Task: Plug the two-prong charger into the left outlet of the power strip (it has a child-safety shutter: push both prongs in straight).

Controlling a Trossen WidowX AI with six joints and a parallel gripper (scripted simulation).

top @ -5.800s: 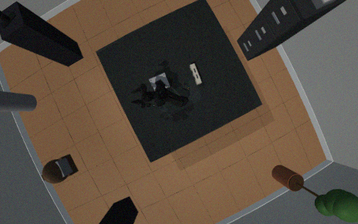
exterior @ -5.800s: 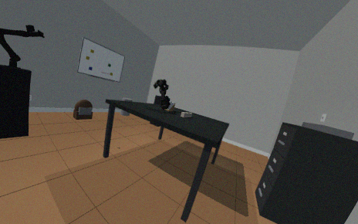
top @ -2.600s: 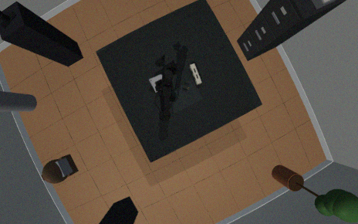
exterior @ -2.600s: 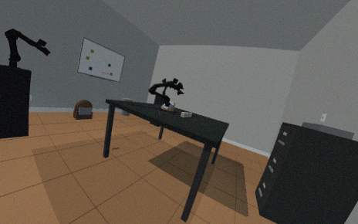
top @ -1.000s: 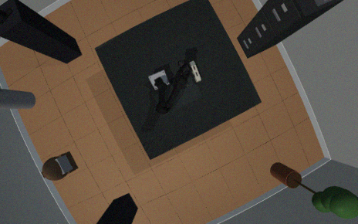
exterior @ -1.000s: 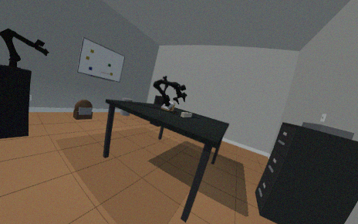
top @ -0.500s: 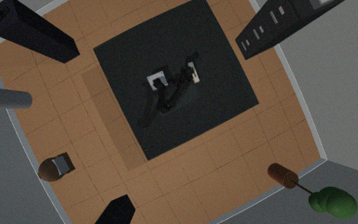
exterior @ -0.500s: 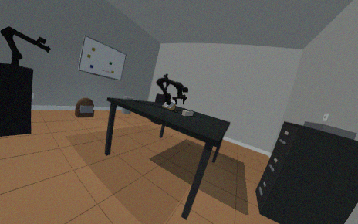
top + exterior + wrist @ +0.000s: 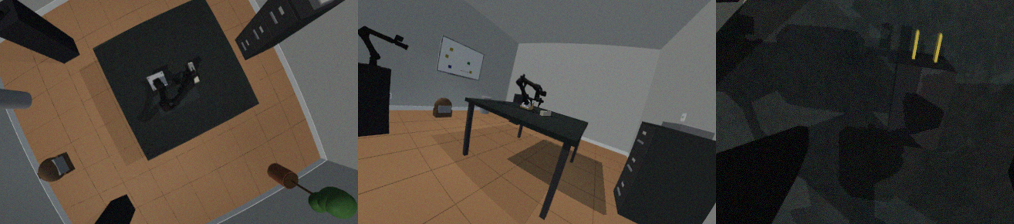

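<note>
My gripper tip is 50 mm above the black two-prong charger, 20 mm to the left of it and 10 mm short of it.
</note>
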